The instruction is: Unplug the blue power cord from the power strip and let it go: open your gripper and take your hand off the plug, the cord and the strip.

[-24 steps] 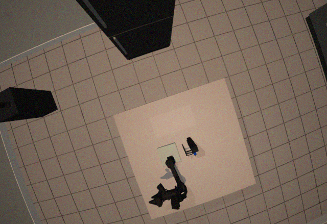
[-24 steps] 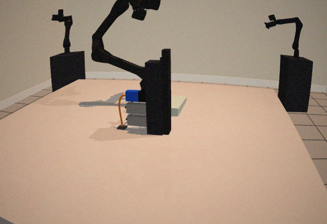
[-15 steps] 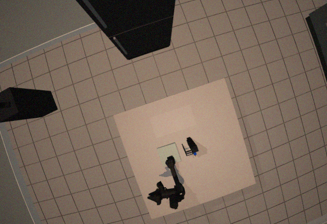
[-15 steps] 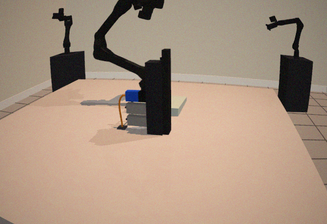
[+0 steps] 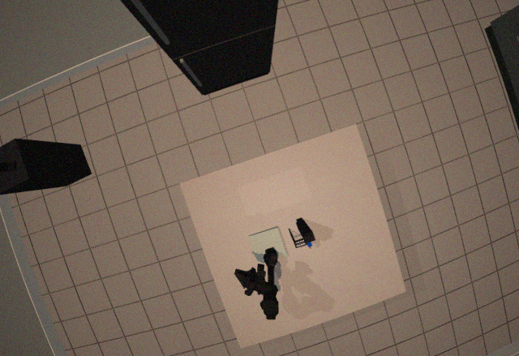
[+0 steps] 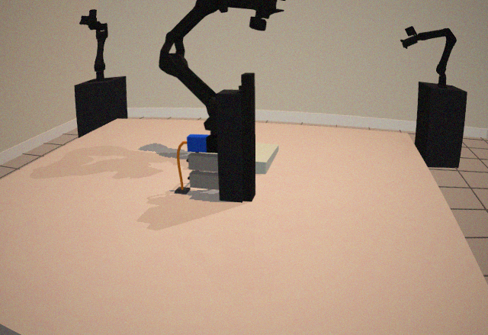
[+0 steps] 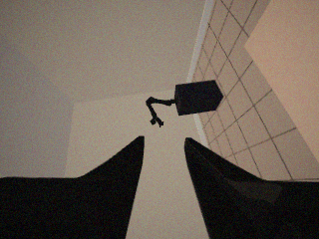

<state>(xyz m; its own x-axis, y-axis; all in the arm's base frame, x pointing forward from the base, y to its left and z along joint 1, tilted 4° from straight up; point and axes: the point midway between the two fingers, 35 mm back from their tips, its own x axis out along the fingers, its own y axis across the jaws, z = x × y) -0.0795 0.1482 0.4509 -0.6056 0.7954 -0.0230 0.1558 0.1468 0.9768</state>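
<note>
Now: gripper tip 390 mm short of the blue plug, 340 mm above it and 160 mm to the left of it. Also, from my gripper tip: black power strip 400 mm ahead, 350 mm below, 90 mm to the right.
</note>
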